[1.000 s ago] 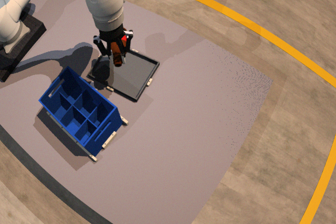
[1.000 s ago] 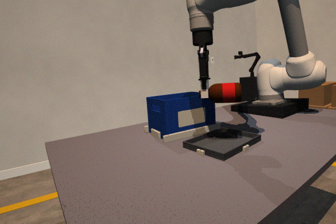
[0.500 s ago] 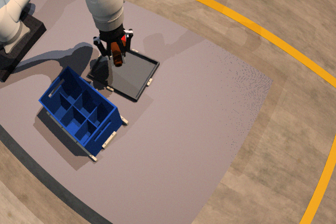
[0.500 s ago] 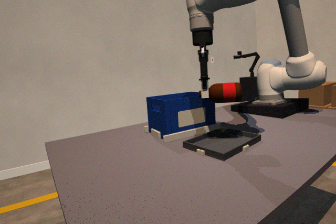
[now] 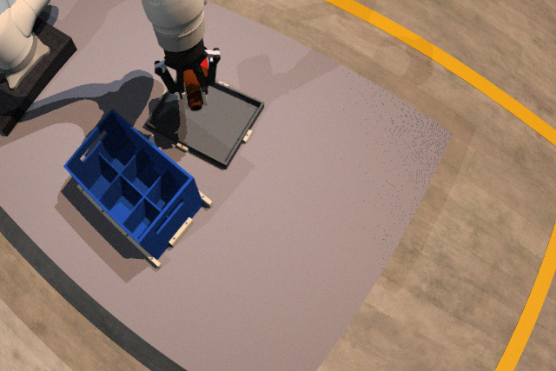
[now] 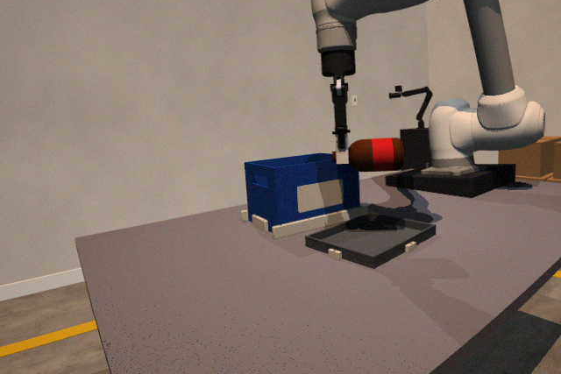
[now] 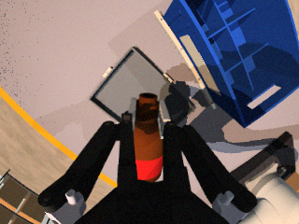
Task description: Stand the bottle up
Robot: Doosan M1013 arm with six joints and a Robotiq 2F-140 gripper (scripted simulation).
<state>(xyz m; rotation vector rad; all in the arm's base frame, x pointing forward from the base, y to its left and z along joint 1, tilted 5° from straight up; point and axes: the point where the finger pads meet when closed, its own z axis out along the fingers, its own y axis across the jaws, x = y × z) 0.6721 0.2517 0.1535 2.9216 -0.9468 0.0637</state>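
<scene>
Now: hand 4 cm past the bottle, 3 cm to the right of it and 2 cm above it. The rest, counted from my hand: dark tray 21 cm below, 5 cm behind, 4 cm to the left; blue crate 22 cm to the right, 14 cm below, 1 cm behind.
</scene>
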